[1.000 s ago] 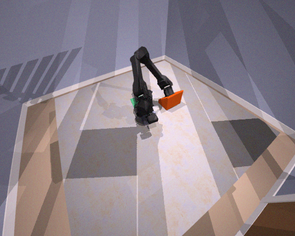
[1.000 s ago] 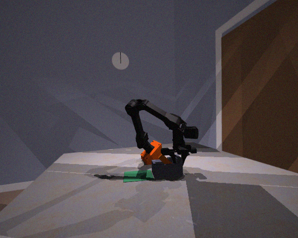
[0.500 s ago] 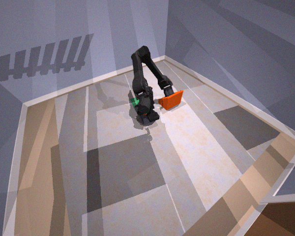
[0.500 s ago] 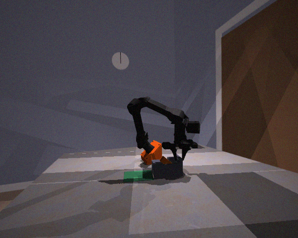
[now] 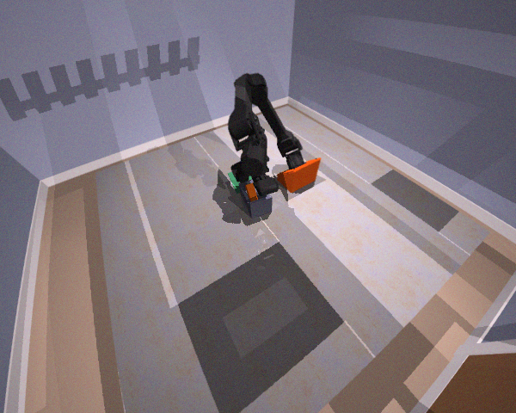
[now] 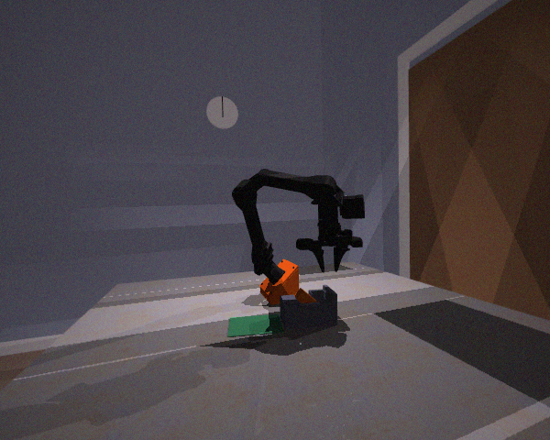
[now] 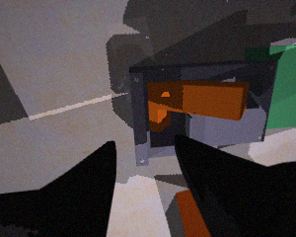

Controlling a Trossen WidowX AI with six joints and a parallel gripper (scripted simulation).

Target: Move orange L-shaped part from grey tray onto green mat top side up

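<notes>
Now: gripper tip 2 cm past the orange L-shaped part, 4 cm to the left of it and 10 cm above it. From my gripper tip the other things lie so: green mat: 5 cm behind, 22 cm to the right, 16 cm below.
</notes>
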